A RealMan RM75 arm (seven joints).
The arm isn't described. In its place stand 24 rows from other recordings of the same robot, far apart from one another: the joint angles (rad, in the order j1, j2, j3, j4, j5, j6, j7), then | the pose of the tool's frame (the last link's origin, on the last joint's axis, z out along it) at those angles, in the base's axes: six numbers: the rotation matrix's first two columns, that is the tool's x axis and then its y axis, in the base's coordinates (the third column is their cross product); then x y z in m.
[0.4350, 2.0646, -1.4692, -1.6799, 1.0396, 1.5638, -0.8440] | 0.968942 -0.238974 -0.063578 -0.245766 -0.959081 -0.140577 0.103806 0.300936 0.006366
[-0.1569, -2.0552, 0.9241, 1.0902, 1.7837, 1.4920, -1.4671] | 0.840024 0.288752 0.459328 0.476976 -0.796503 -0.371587 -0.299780 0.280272 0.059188
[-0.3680, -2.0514, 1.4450, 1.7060, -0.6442, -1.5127, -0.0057] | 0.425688 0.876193 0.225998 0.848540 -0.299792 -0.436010 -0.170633 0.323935 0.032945
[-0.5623, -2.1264, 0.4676, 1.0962, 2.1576, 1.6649, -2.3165] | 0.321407 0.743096 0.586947 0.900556 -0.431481 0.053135 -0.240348 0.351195 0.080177
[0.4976, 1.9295, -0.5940, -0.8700, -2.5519, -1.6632, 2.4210] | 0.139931 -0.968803 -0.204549 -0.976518 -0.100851 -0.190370 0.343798 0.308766 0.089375
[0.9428, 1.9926, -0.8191, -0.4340, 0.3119, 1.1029, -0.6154] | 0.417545 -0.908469 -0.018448 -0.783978 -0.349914 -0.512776 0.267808 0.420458 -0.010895
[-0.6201, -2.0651, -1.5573, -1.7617, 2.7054, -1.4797, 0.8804] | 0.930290 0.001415 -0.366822 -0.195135 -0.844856 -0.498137 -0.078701 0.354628 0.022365
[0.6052, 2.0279, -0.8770, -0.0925, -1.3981, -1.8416, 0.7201] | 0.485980 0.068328 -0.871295 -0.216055 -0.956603 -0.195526 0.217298 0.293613 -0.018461
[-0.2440, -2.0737, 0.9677, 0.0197, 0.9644, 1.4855, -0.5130] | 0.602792 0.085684 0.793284 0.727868 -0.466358 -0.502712 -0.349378 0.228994 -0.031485
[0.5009, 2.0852, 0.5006, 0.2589, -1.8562, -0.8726, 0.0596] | 0.677535 -0.219894 -0.701849 -0.733939 -0.140206 -0.664586 0.324636 0.342401 -0.063318
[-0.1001, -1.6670, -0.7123, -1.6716, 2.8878, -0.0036, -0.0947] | 0.918454 0.107721 0.380577 0.319455 -0.769379 -0.553177 -0.170267 0.248384 -0.046174
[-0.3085, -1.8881, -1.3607, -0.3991, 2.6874, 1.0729, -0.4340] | 0.564358 -0.179703 0.805734 0.816842 -0.019676 -0.576526 -0.360403 0.345724 0.103624
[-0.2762, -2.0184, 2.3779, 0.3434, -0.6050, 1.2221, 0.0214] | 0.817137 -0.127964 0.562061 0.485652 -0.372436 -0.790843 -0.314220 0.284928 -0.036794
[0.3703, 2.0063, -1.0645, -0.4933, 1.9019, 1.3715, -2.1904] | 0.721372 -0.053003 -0.690516 -0.469897 -0.769901 -0.431798 0.286936 0.324699 0.014633
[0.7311, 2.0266, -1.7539, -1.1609, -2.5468, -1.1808, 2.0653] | 0.874810 0.068165 0.479647 0.211503 -0.944457 -0.251530 0.151883 0.380623 -0.061566
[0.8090, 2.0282, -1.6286, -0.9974, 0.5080, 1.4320, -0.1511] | 0.474413 -0.838090 0.269328 -0.613257 -0.534142 -0.581900 0.189478 0.374431 -0.042510
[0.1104, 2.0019, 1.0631, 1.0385, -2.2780, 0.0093, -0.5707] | 0.798888 -0.485787 -0.354668 -0.565557 -0.405962 -0.717871 0.302925 0.300870 -0.077197
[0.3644, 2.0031, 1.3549, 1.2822, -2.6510, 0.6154, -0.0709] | 0.704974 -0.605544 -0.369227 -0.662757 -0.377109 -0.646948 0.217291 0.380387 -0.027028
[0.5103, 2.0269, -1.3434, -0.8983, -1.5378, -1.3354, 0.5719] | 0.704590 0.681810 -0.196694 0.544065 -0.696998 -0.467105 0.173490 0.349230 -0.020761
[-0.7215, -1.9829, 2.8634, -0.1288, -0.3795, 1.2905, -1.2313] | 0.640686 0.521108 0.563887 0.693789 -0.707520 -0.134436 -0.284722 0.351015 -0.039025
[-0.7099, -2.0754, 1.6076, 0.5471, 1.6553, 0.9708, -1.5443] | 0.947243 0.285649 0.145382 0.306686 -0.939572 -0.152144 -0.202989 0.357082 -0.114268
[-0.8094, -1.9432, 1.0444, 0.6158, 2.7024, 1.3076, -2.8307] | 0.158765 0.986193 0.047077 0.849063 -0.112044 -0.516273 -0.286620 0.394163 0.018606
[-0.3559, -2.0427, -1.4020, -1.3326, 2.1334, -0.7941, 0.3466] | 0.583331 0.694765 0.420745 0.812060 -0.509592 -0.284384 -0.167974 0.351050 -0.052983
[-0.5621, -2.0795, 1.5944, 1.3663, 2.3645, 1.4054, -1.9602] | 0.966707 -0.026537 -0.254507 -0.065640 -0.987044 -0.146408 -0.144753 0.334478 -0.046846
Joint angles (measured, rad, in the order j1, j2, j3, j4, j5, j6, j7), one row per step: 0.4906 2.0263 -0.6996 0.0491 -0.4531 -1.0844 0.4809; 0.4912 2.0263 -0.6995 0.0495 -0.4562 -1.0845 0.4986; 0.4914 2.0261 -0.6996 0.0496 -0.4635 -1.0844 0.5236; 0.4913 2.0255 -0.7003 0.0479 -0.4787 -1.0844 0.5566; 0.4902 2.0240 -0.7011 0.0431 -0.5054 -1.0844 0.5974; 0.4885 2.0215 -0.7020 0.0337 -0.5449 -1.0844 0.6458; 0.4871 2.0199 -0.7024 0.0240 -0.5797 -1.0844 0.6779; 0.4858 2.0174 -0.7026 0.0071 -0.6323 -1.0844 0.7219; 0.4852 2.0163 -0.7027 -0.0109 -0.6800 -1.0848 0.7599; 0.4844 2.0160 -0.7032 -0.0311 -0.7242 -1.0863 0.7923; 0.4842 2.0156 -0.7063 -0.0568 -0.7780 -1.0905 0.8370; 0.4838 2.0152 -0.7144 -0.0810 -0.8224 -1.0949 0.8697
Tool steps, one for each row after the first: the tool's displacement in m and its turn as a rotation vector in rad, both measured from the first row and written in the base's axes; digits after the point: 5 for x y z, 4 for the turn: -0.00039 0.00023 -0.00040 0.0002 0.0165 0.0033; -0.00093 0.00046 -0.00109 -0.0017 0.0381 0.0088; -0.00205 0.00104 -0.00204 -0.0082 0.0630 0.0194; -0.00373 0.00197 -0.00303 -0.0210 0.0888 0.0361; -0.00623 0.00357 -0.00387 -0.0411 0.1136 0.0597; -0.00859 0.00504 -0.00460 -0.0602 0.1249 0.0797; -0.01244 0.00769 -0.00521 -0.0893 0.1359 0.1100; -0.01646 0.01036 -0.00579 -0.1160 0.1430 0.1382; -0.02056 0.01299 -0.00593 -0.1403 0.1446 0.1657; -0.02621 0.01631 -0.00612 -0.1717 0.1494 0.2017; -0.03137 0.01907 -0.00636 -0.2021 0.1446 0.2339
